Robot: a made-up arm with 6 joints. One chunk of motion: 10 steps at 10 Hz.
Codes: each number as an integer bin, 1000 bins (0 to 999) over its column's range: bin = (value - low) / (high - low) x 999, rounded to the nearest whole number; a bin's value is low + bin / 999 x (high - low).
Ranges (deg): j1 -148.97..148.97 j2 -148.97..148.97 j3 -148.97..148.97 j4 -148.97..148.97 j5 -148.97..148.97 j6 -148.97..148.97
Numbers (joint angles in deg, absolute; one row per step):
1: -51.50 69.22 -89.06 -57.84 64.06 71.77
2: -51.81 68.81 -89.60 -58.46 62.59 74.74
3: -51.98 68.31 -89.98 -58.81 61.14 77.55
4: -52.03 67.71 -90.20 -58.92 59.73 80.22
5: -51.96 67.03 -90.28 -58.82 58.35 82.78
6: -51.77 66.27 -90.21 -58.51 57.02 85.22
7: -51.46 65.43 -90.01 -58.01 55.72 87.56
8: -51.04 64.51 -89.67 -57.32 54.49 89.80
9: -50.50 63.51 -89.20 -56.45 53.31 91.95
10: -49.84 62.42 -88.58 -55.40 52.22 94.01
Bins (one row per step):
1: 327 732 201 306 714 740
2: 326 730 199 303 709 750
3: 325 729 198 302 705 760
4: 325 727 197 302 700 768
5: 325 724 197 302 695 777
6: 326 722 197 303 691 785
7: 327 719 198 305 686 793
8: 328 716 199 307 682 801
9: 330 712 200 310 678 808
10: 332 709 202 314 675 815

